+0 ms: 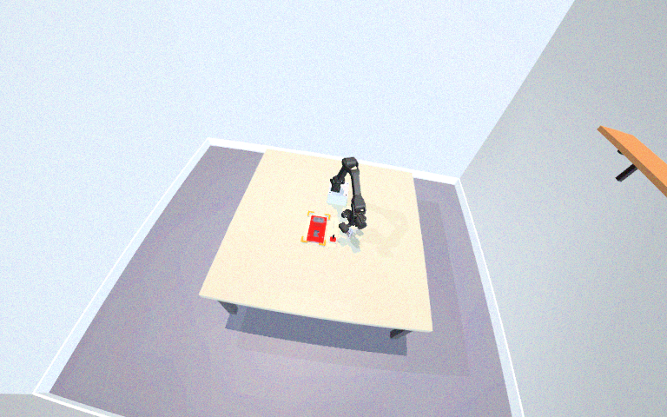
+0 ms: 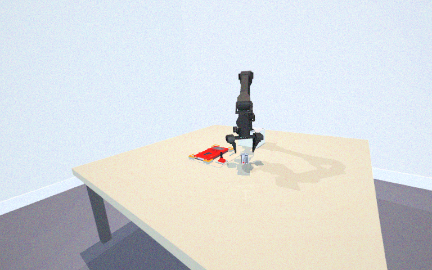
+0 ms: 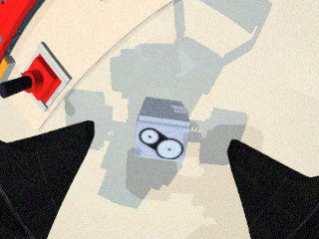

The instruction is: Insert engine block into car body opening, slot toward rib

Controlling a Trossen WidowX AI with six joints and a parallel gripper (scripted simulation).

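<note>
Now: gripper tip 3 cm above the engine block.
</note>
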